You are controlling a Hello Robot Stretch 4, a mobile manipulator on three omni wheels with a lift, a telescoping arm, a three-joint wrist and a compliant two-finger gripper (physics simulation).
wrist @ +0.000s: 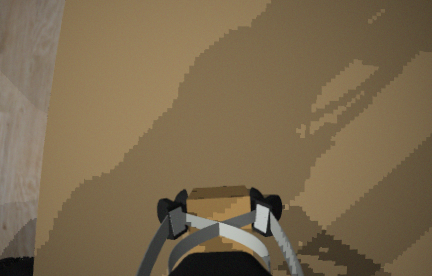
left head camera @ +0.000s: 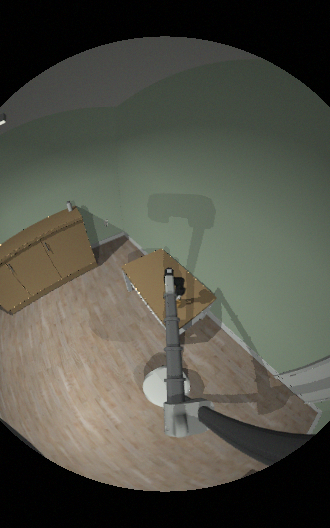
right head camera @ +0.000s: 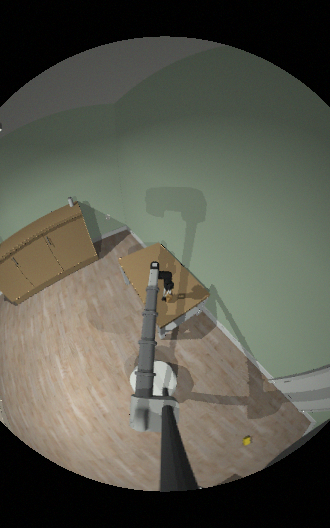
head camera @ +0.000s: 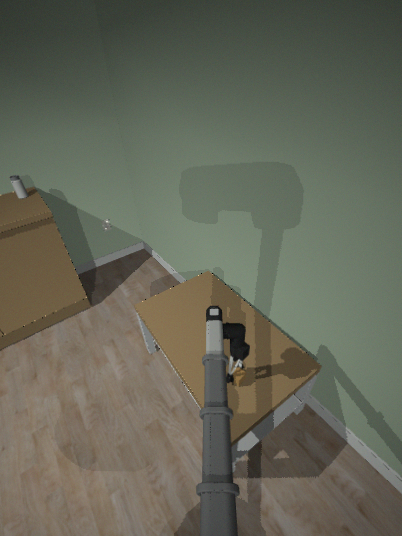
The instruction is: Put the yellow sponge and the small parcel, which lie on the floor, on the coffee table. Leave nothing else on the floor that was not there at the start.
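Pixels of known places: gripper, fingertip midpoint: (wrist: pixel 219 203) (right head camera: pixel 166 297) (head camera: pixel 234 376); robot's base, link origin: (left head camera: pixel 165 385) (right head camera: pixel 154 379).
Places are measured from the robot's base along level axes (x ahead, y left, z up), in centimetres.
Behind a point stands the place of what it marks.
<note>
The small parcel (head camera: pixel 240 376) {x 68.8, y -10.8, z 47.8 cm} (right head camera: pixel 169 296) {x 70.0, y -11.3, z 47.8 cm} (wrist: pixel 219 205) {x 72.3, y -8.2, z 47.8 cm} is an orange-brown box. My gripper (head camera: pixel 236 375) {x 71.6, y -8.8, z 43.4 cm} (right head camera: pixel 166 297) {x 71.6, y -8.8, z 43.4 cm} (wrist: pixel 219 203) {x 71.6, y -8.8, z 43.4 cm} is shut on it, with one dark fingertip at each side. Both are over the right part of the coffee table (head camera: pixel 175 320) {x 105.4, y 21.5, z 42.3 cm} (left head camera: pixel 145 272) {x 108.2, y 19.5, z 42.3 cm} (right head camera: pixel 137 265) {x 108.9, y 22.6, z 42.3 cm} (wrist: pixel 100 75) {x 72.7, y 9.0, z 42.3 cm}, which has a brown top. Their shadow falls on the top apart from them, so the parcel appears held above it; the gap is hard to judge. The yellow sponge (right head camera: pixel 247 440) {x -91.2, y -96.9, z 1.8 cm} lies on the floor at the lower right in the right head camera view.
A brown cabinet (head camera: pixel 40 270) {x 143.8, y 117.3, z 50.3 cm} (left head camera: pixel 50 250) {x 123.1, y 143.1, z 61.8 cm} (right head camera: pixel 55 250) {x 123.0, y 143.1, z 50.8 cm} stands left of the table, with a grey cylinder (head camera: pixel 19 187) {x 177.7, y 130.7, z 96.2 cm} (left head camera: pixel 69 205) {x 178.2, y 130.4, z 96.5 cm} (right head camera: pixel 70 201) {x 178.0, y 130.8, z 95.9 cm} on top. A green wall (head camera: pixel 325 250) {x 93.7, y -43.8, z 94.9 cm} runs behind the table. My round white base (left head camera: pixel 154 387) {x -0.7, y 10.1, z 18.7 cm} is on the floor in front of the table.
</note>
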